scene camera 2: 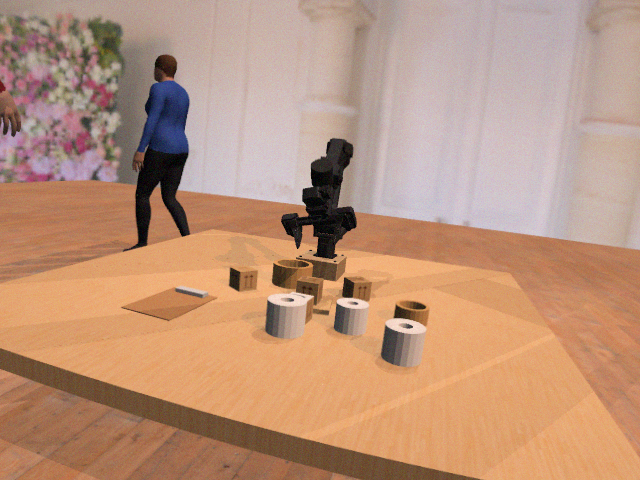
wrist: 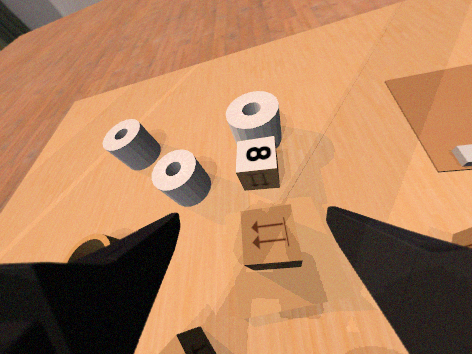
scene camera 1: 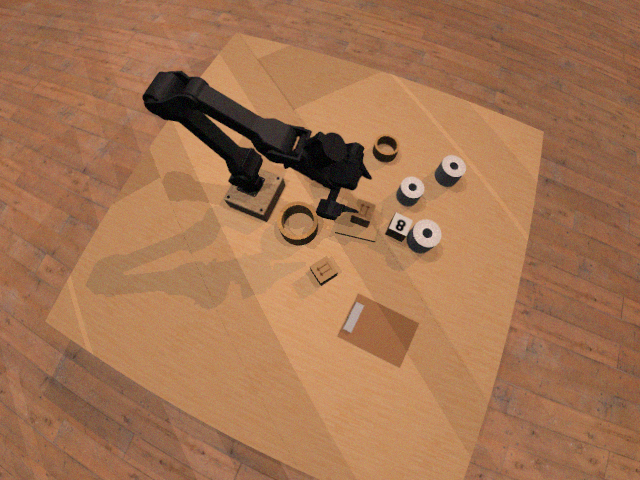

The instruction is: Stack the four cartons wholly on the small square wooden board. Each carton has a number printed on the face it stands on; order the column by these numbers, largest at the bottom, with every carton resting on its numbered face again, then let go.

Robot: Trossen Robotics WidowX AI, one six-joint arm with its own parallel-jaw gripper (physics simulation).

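Frame: origin at the arm's base, x back, y down, z right, level; centimetres.
Seen in the pictures: gripper, between the fingertips: (scene camera 2: 315, 246) (wrist: 253, 216) (scene camera 1: 364, 195); arm's base, origin of its link: (scene camera 2: 325, 255) (scene camera 1: 250, 184).
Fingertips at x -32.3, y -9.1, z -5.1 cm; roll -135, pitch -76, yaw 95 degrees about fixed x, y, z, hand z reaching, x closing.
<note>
Pixels of each thing's top centre, then the offset from my fingertips to it.
- small board, centre of its top: (wrist: 278, 248) (scene camera 2: 307, 299) (scene camera 1: 359, 217) dx -0.6, dy +13.6, dz +0.5 cm
- brown carton, centre of its top: (wrist: 268, 233) (scene camera 2: 310, 279) (scene camera 1: 364, 209) dx -1.1, dy +8.2, dz +0.0 cm
- carton with a black 8 facing up, centre of its top: (wrist: 255, 153) (scene camera 2: 298, 296) (scene camera 1: 401, 224) dx -12.2, dy +9.4, dz -0.7 cm
- fourth carton, centre of its top: (scene camera 2: 357, 279) dx +10.9, dy +9.4, dz -9.6 cm
- large wooden ring, centre of its top: (scene camera 1: 297, 220) (scene camera 2: 293, 263) dx +14.7, dy +8.9, dz +10.0 cm
- smaller ring, centre of its top: (wrist: 84, 263) (scene camera 2: 412, 305) (scene camera 1: 387, 144) dx +0.2, dy +10.6, dz -25.1 cm
- brown clipboard, centre of its top: (wrist: 467, 104) (scene camera 2: 172, 297) (scene camera 1: 379, 330) dx -17.5, dy +13.6, dz +28.2 cm
My gripper (scene camera 1: 361, 192) (scene camera 2: 316, 242) (wrist: 253, 216) is open and empty above the small board (scene camera 1: 346, 227) (scene camera 2: 323, 311) (wrist: 320, 245). One brown carton (scene camera 1: 364, 208) (scene camera 2: 309, 289) (wrist: 270, 235) sits on the board, arrows on its top. A carton with a black 8 facing up (scene camera 1: 400, 226) (scene camera 2: 309, 310) (wrist: 257, 157) lies off the board on the table, close beside a white roll. Another carton (scene camera 1: 324, 270) (scene camera 2: 242, 279) stands apart on the table, arrows up. A fourth carton (scene camera 2: 356, 288) (wrist: 196, 341) stands on the table on the board's other side; the arm hides it in scene camera 1.
Three white rolls (scene camera 1: 425, 235) (scene camera 1: 411, 190) (scene camera 1: 451, 169) stand beyond the board. A large wooden ring (scene camera 1: 298, 223) (scene camera 2: 292, 273) stands near the arm's base (scene camera 1: 255, 195), a smaller ring (scene camera 1: 385, 148) (scene camera 2: 411, 312) (wrist: 90, 247) near the rolls. A brown clipboard (scene camera 1: 382, 330) (scene camera 2: 168, 304) (wrist: 435, 110) lies flat.
</note>
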